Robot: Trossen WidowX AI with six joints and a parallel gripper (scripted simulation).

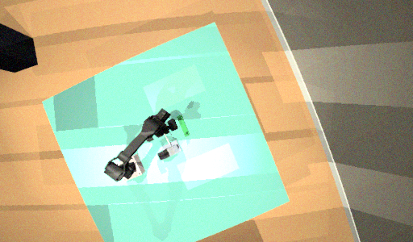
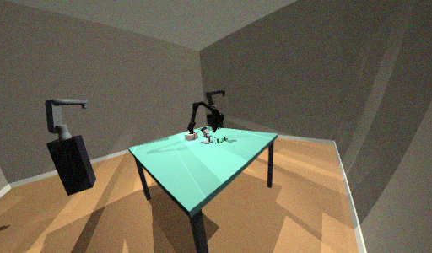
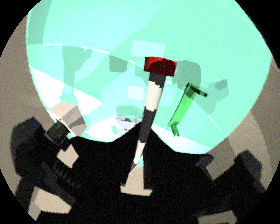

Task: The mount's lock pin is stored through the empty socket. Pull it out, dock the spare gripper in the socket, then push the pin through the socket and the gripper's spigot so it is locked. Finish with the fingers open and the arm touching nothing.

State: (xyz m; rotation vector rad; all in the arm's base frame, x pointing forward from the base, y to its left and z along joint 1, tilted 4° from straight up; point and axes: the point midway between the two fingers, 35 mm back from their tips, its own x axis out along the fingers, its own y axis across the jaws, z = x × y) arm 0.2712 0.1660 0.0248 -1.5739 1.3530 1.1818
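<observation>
The grey mount lies 11 cm to the right of my gripper tip, 3 cm below it and 1 cm ahead of it. From my gripper tip the other things lie so: spare gripper: 11 cm to the right, 3 cm above, 1 cm behind; green bar: 10 cm ahead, 6 cm below, 1 cm to the left.
</observation>
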